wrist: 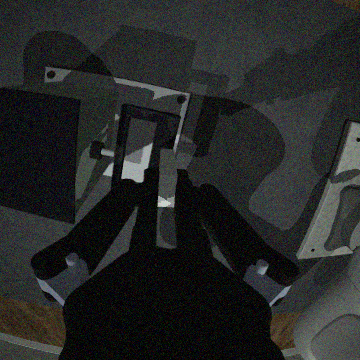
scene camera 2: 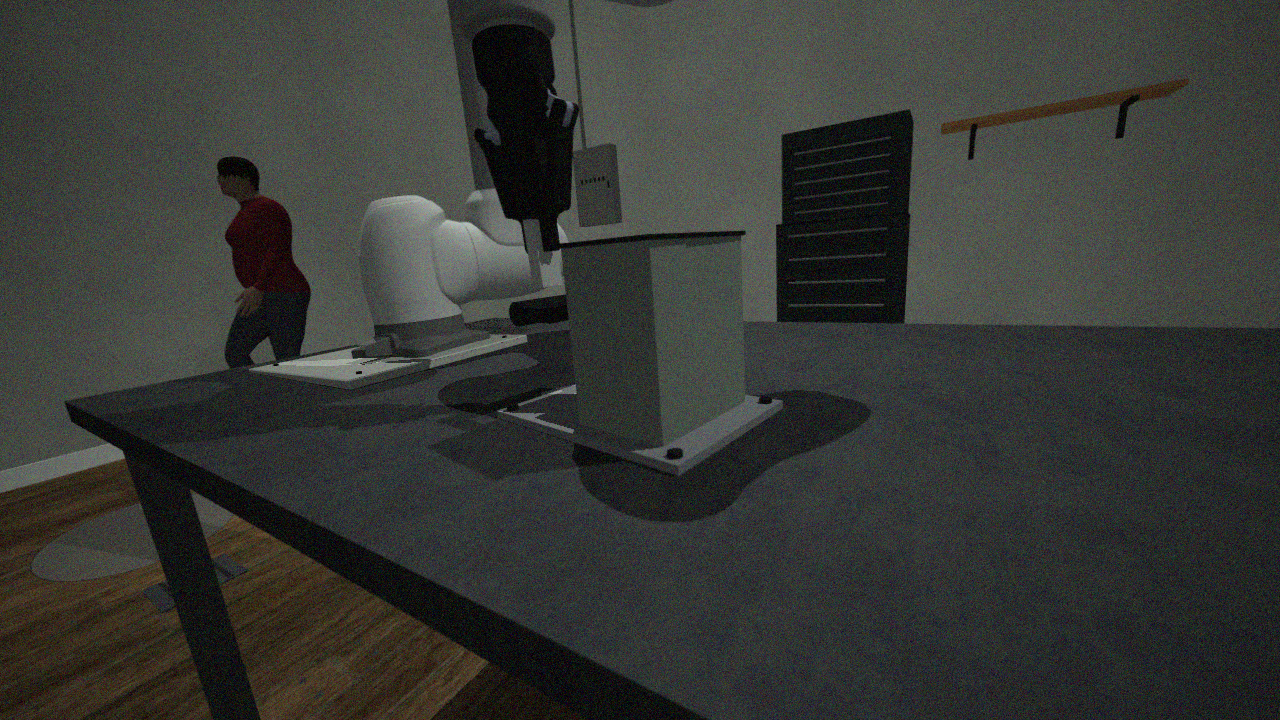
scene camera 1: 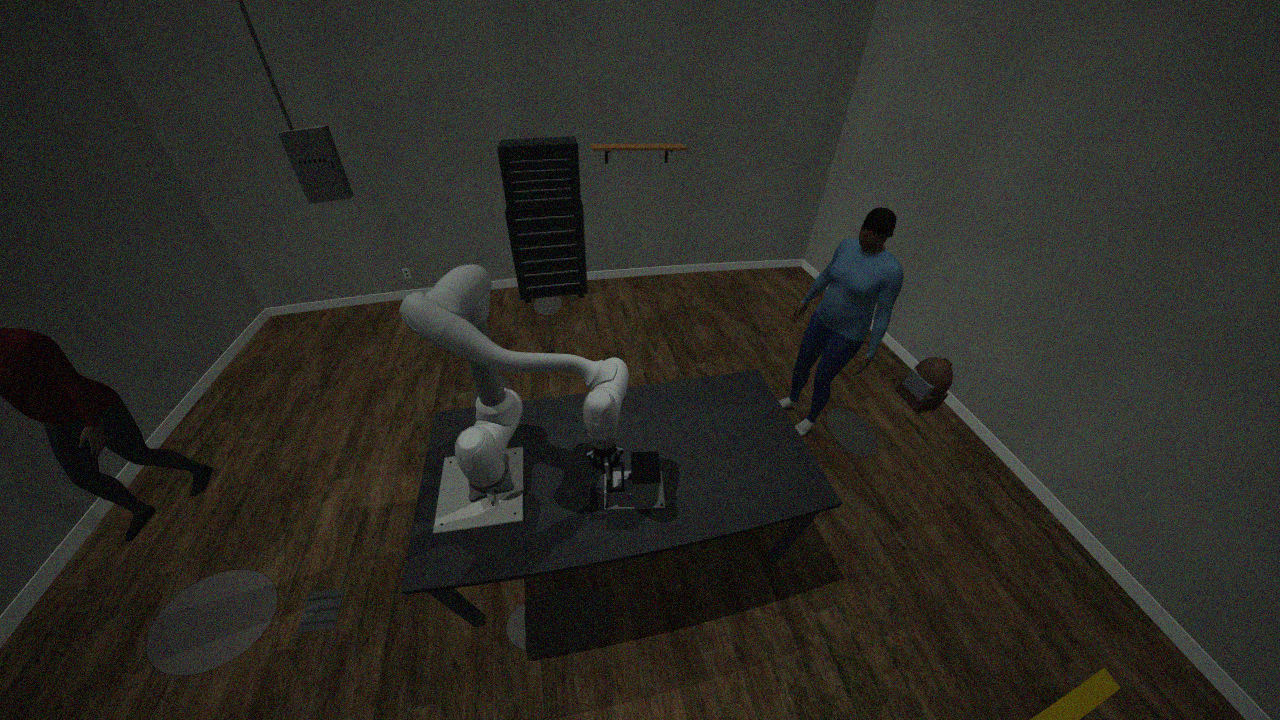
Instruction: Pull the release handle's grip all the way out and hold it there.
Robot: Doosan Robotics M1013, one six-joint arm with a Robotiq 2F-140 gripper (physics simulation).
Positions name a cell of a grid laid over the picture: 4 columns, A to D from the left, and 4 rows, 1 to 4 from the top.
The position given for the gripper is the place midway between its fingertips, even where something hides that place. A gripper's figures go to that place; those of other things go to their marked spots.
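Labels:
Bolted plate (wrist: B2), 36 cm from the lens. The gripper (wrist: B2), 24 cm from the lens.

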